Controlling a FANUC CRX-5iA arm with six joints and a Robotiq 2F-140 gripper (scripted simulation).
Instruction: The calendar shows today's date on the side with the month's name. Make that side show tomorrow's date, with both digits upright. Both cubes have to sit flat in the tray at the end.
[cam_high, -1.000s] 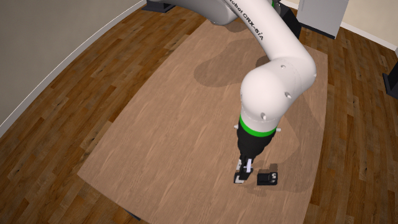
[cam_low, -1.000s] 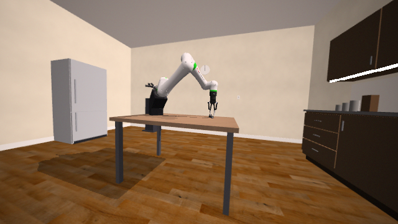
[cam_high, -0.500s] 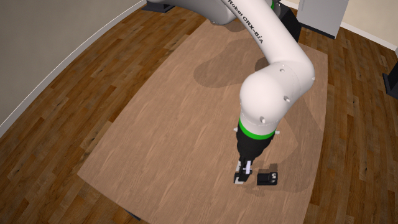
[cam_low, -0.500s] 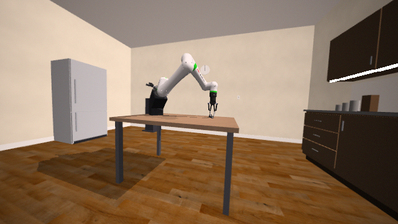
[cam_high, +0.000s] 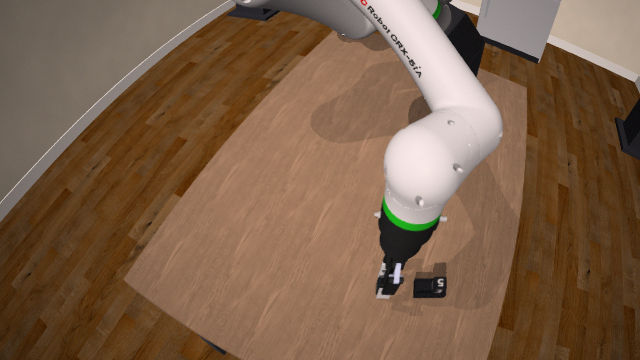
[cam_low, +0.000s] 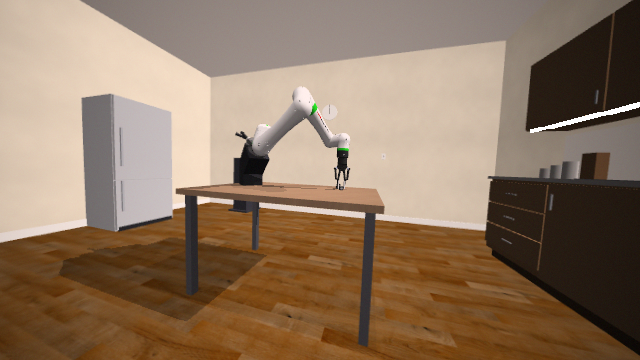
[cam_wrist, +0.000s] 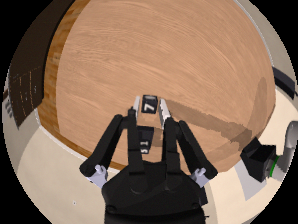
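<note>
Now: the black tray 100 mm to the left of my hand, 40 mm behind it and 30 mm below it.
</note>
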